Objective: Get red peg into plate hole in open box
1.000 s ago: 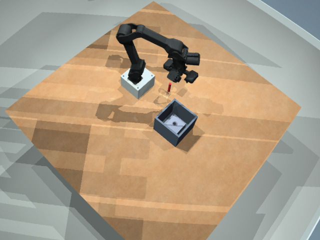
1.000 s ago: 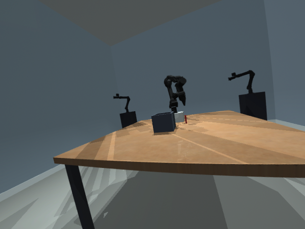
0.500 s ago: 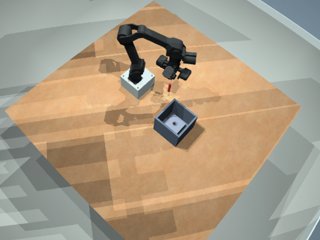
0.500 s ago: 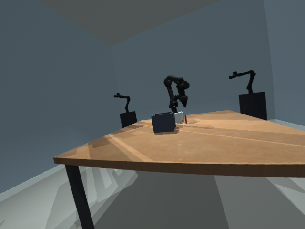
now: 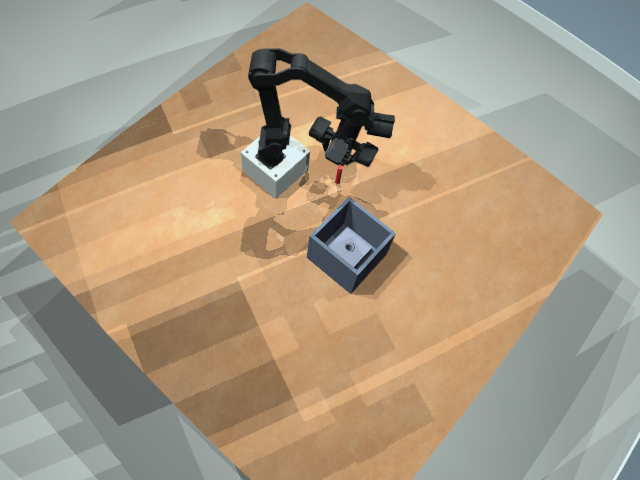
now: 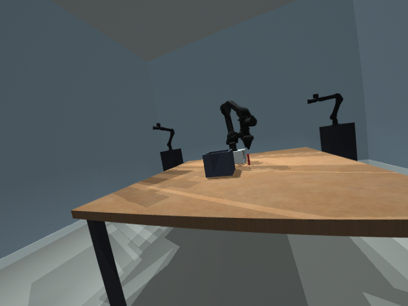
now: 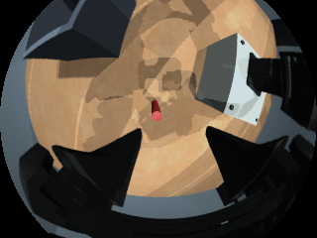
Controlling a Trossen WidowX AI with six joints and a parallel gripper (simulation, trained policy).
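My gripper tip is now 20 mm short of the red peg and 80 mm above it. From my gripper tip the other things lie so: plate 200 mm ahead, 160 mm to the right, 70 mm below.
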